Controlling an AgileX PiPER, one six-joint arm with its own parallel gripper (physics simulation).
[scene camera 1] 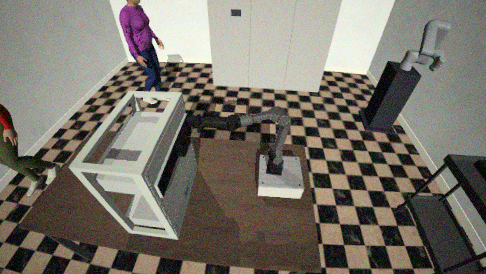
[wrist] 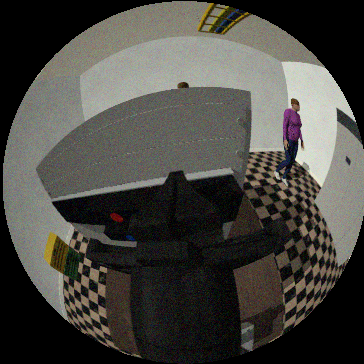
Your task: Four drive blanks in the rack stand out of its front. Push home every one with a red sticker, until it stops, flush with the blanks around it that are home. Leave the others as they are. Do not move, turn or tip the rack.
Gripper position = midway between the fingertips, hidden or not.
I see my gripper (wrist: 177, 178) and a rack (scene camera 1: 152, 156).
The rack shows as well in the wrist view (wrist: 96, 184).
